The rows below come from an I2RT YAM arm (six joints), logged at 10 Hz.
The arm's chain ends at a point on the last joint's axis. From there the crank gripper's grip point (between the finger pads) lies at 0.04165 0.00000 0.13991 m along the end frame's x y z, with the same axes.
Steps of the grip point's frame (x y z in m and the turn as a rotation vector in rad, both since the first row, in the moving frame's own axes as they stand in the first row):
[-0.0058, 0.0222, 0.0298, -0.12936, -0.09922, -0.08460]
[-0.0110, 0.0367, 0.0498, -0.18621, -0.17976, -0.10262]
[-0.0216, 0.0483, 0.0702, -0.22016, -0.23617, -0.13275]
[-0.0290, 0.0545, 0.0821, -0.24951, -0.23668, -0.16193]
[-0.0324, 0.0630, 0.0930, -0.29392, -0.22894, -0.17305]
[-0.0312, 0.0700, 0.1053, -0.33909, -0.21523, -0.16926]
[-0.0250, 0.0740, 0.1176, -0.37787, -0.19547, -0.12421]
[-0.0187, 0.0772, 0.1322, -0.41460, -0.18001, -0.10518]
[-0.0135, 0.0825, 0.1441, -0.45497, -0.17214, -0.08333]
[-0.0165, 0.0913, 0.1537, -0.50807, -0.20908, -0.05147]
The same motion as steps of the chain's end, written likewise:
[0.0076, 0.0069, 0.0273, -0.12936, -0.09922, -0.08460]
[0.0134, 0.0132, 0.0467, -0.18621, -0.17976, -0.10262]
[0.0103, 0.0203, 0.0672, -0.22016, -0.23617, -0.13275]
[0.0022, 0.0231, 0.0798, -0.24951, -0.23668, -0.16193]
[-0.0031, 0.0259, 0.0923, -0.29392, -0.22894, -0.17305]
[-0.0044, 0.0269, 0.1065, -0.33909, -0.21523, -0.16926]
[-0.0007, 0.0247, 0.1212, -0.37787, -0.19547, -0.12421]
[0.0035, 0.0227, 0.1381, -0.41460, -0.18001, -0.10518]
[0.0078, 0.0221, 0.1527, -0.45497, -0.17214, -0.08333]
[0.0104, 0.0229, 0.1655, -0.50807, -0.20908, -0.05147]

